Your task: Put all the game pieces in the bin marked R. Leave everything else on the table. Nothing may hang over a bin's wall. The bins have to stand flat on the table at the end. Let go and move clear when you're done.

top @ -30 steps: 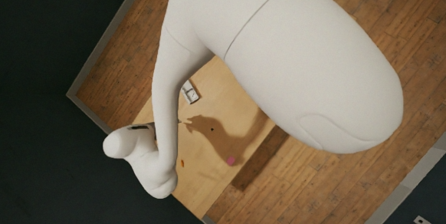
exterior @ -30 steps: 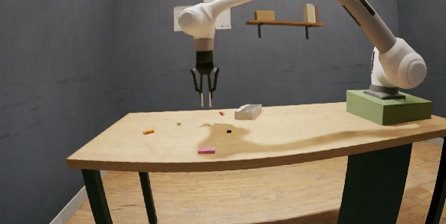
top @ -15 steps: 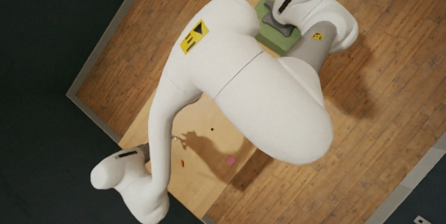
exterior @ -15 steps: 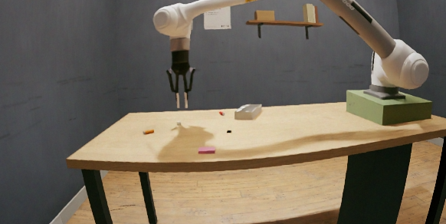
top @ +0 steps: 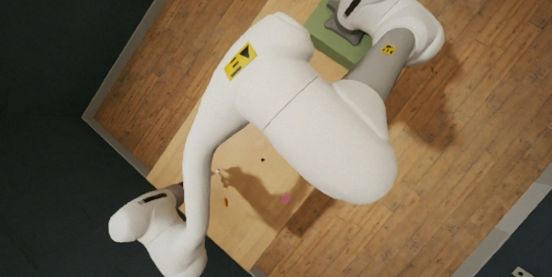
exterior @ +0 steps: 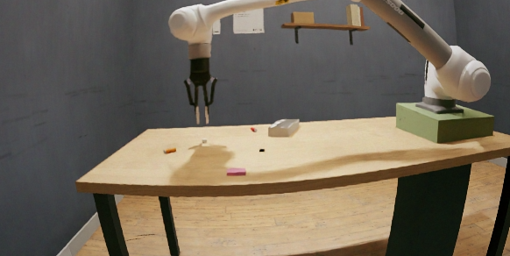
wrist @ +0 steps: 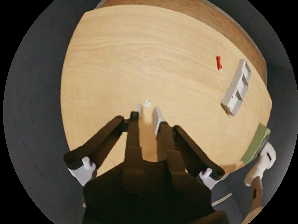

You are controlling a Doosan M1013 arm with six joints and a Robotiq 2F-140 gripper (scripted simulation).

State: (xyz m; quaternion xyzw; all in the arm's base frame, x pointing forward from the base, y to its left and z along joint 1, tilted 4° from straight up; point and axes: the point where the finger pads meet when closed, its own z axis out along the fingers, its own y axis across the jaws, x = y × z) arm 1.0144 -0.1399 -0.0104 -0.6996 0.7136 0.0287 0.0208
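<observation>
Right now the white cube is 10 cm below my hand. Round my hand: orange piece (12 cm ahead, 14 cm to the left, 10 cm below); red piece (21 cm behind, 19 cm to the right, 10 cm below); black piece (21 cm behind, 17 cm to the left, 11 cm below).
</observation>
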